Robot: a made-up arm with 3 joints. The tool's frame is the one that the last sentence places.
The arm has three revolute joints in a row. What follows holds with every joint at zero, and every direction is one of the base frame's.
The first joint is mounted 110 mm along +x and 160 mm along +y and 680 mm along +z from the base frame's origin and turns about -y.
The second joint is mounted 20 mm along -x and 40 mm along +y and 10 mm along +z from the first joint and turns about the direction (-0.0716, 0.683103, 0.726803).
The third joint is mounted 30 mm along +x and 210 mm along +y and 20 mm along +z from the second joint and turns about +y.
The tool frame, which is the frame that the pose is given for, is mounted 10 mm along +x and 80 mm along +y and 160 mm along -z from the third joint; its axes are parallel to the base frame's.
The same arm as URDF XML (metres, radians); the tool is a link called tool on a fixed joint. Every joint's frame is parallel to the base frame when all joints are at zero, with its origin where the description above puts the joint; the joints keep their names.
<robot name="arm">
  <joint name="joint 1" type="continuous">
    <parent link="base_link"/>
    <child link="link1"/>
    <origin xyz="0.1100 0.1600 0.6800"/>
    <axis xyz="0 -1 0"/>
  </joint>
  <joint name="joint 2" type="continuous">
    <parent link="link1"/>
    <child link="link2"/>
    <origin xyz="-0.0200 0.0400 0.0100"/>
    <axis xyz="-0.0716 0.683103 0.726803"/>
  </joint>
  <joint name="joint 3" type="continuous">
    <parent link="link2"/>
    <child link="link3"/>
    <origin xyz="0.0300 0.2100 0.0200"/>
    <axis xyz="0 1 0"/>
  </joint>
  <joint name="tool_fixed" type="fixed">
    <parent link="link3"/>
    <child link="tool"/>
    <origin xyz="0.0100 0.0800 -0.1600"/>
  </joint>
  <link name="base_link"/>
  <link name="link1"/>
  <link name="link2"/>
  <link name="link3"/>
  <link name="tool"/>
</robot>

